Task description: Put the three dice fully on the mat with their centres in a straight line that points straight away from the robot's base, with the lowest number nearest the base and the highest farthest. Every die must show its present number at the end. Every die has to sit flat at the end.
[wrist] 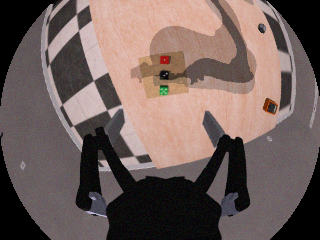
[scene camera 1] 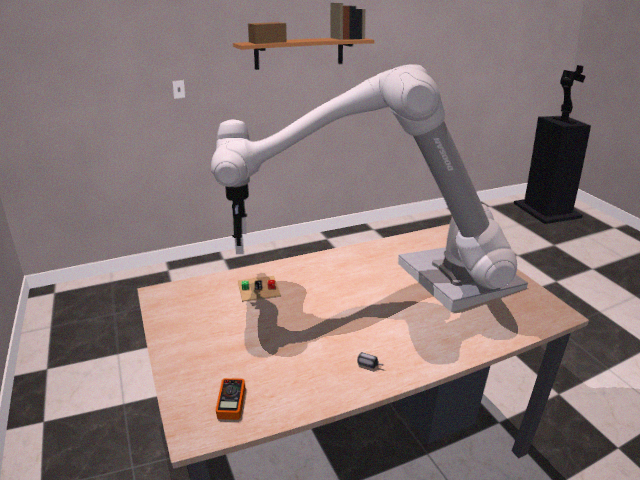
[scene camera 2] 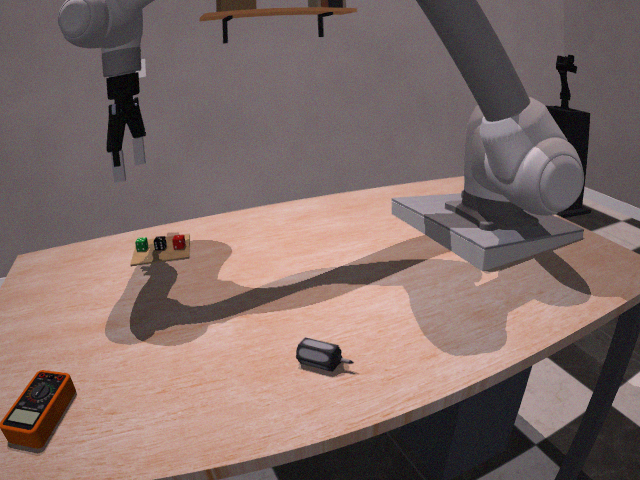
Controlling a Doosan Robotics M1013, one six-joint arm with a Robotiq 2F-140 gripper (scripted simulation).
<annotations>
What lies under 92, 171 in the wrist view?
My gripper.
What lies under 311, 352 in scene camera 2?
A dark cylindrical part.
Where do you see a tan mat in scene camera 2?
150, 256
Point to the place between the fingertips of my gripper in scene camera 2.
130, 172
</annotations>
